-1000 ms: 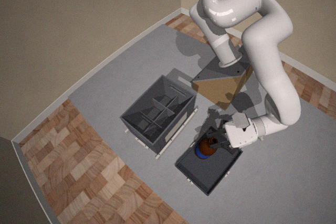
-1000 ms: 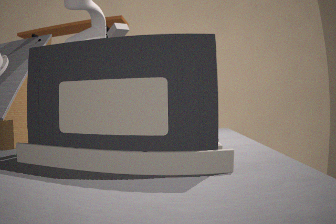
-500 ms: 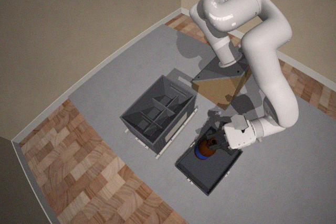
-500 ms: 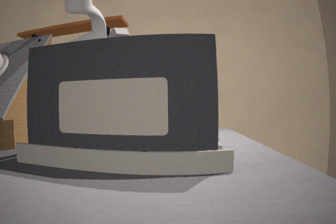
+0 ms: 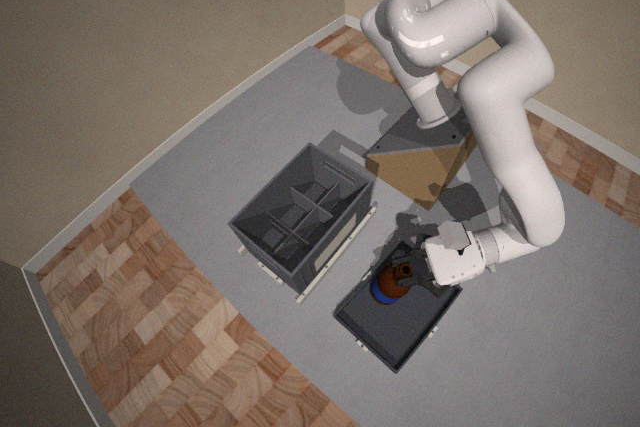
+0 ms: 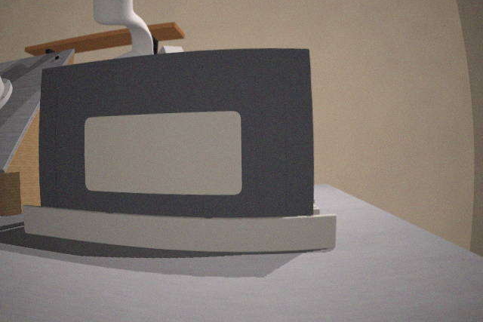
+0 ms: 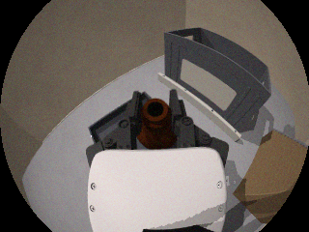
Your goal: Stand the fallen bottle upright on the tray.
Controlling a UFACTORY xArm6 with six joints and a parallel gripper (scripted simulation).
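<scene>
Now: hand 1 cm short of the bottle, 1 cm to the left of it and 7 cm above it. Also, from my hand: dark tray 2 cm ahead, 4 cm to the left, 14 cm below; dark crate 4 cm ahead, 25 cm to the right, 7 cm below.
</scene>
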